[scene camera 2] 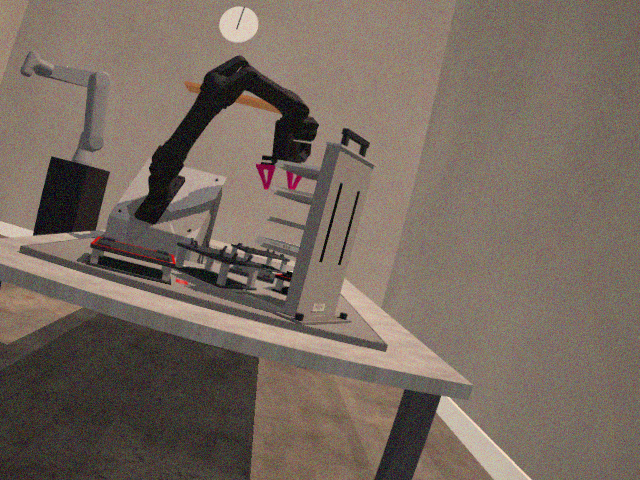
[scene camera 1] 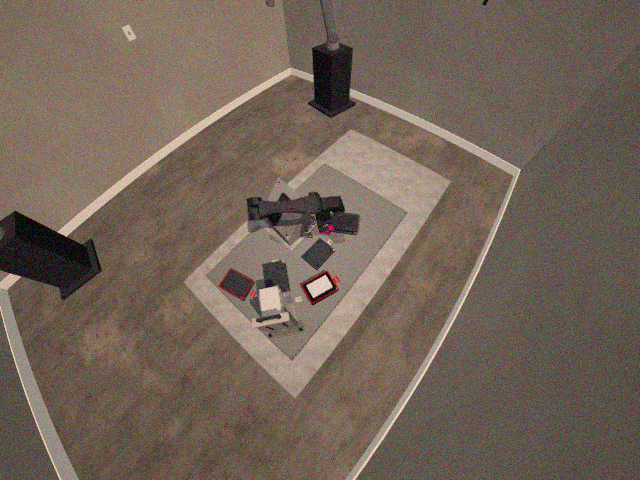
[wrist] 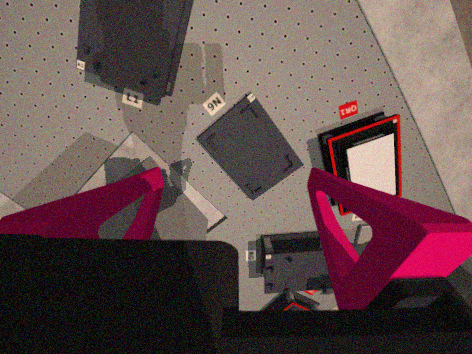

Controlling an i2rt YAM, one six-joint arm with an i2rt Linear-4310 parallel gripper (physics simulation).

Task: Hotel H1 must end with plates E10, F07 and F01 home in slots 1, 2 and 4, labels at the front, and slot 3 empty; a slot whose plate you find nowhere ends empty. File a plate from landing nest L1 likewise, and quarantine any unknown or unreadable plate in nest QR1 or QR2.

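Places are measured from the arm's base along level axes (x ahead, y left, z up), in millimetres.
Pixels of known places: gripper, between the fingertips: [scene camera 1: 327,225] [wrist: 235,175]; arm's base, origin of its link: [scene camera 2: 160,198].
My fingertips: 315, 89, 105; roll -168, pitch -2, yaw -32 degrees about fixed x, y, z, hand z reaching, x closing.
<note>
Ahead of a thing's pixels: the offset from my fingertips to its top centre, as dx, dy, dz. "spot": to the spot under its first point.
My gripper [scene camera 1: 327,229] [scene camera 2: 279,186] [wrist: 235,175] is open and empty, with its magenta fingers pointing down high above the board. Dark landing nest L1 {-35, +181, -185} [scene camera 1: 346,223] [wrist: 132,42] shows no light plate. A white plate {+163, -201, -191} [scene camera 1: 318,286] [wrist: 371,165] lies in red-rimmed nest QR1 {spot: +132, -260, -199} [scene camera 1: 305,290] [wrist: 340,202]; its label is unreadable. Another red-rimmed nest {-158, -541, -199} [scene camera 1: 236,284] [scene camera 2: 133,250] looks empty. Hotel H1 [scene camera 1: 270,319] [scene camera 2: 330,232] is a tall grey tower with stacked shelves; a white surface {spot: +118, -433, +38} [scene camera 1: 269,299] shows at its top in scene camera 1. Its slot contents and plate labels cannot be read.
Dark nest N6 {+2, -70, -227} [scene camera 1: 317,253] [wrist: 250,147] looks empty, below the gripper. Another dark nest {-38, -345, -169} [scene camera 1: 275,274] [wrist: 297,270] stands beside the hotel. The grey arm mount [scene camera 2: 170,217] is behind the nests. The hotel has a black top handle {spot: +196, -487, +108} [scene camera 2: 355,139].
</note>
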